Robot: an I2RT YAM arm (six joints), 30 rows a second.
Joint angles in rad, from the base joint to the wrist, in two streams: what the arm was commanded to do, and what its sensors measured. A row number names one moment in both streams.
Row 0, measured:
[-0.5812, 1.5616, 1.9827, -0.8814, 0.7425, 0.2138]
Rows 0 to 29, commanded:
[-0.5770, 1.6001, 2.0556, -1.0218, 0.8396, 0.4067]
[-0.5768, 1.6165, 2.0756, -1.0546, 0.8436, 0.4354]
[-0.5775, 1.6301, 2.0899, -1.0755, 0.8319, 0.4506]
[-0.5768, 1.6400, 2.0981, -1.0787, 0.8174, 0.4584]
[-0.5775, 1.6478, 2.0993, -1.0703, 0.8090, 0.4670]
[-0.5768, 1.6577, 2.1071, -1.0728, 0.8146, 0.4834]
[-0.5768, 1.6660, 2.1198, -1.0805, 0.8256, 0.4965]
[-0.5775, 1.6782, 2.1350, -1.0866, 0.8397, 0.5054]
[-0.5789, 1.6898, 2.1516, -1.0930, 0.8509, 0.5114]
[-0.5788, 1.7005, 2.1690, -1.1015, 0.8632, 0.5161]
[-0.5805, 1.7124, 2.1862, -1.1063, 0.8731, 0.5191]
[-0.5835, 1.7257, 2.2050, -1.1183, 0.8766, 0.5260]
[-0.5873, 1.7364, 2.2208, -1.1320, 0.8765, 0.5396]
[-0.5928, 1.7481, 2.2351, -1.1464, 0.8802, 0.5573]
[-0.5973, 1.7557, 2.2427, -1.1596, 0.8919, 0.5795]
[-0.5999, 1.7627, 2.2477, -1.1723, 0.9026, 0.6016]
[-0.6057, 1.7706, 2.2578, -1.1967, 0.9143, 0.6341]
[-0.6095, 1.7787, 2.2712, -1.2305, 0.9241, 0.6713]
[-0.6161, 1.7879, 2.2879, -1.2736, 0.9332, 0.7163]
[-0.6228, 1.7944, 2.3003, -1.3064, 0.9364, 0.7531]
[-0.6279, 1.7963, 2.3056, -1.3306, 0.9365, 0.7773]
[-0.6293, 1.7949, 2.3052, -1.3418, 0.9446, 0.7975]
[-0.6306, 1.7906, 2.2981, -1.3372, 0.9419, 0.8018]
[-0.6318, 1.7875, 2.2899, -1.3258, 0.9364, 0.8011]
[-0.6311, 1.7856, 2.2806, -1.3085, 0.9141, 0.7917]
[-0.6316, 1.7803, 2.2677, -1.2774, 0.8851, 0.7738]
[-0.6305, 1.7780, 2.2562, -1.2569, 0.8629, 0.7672]
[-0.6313, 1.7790, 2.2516, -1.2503, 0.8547, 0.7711]
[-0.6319, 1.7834, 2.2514, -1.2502, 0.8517, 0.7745]
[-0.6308, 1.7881, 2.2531, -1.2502, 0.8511, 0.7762]
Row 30, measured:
[-0.6323, 1.8042, 2.2642, -1.2484, 0.8703, 0.7326]
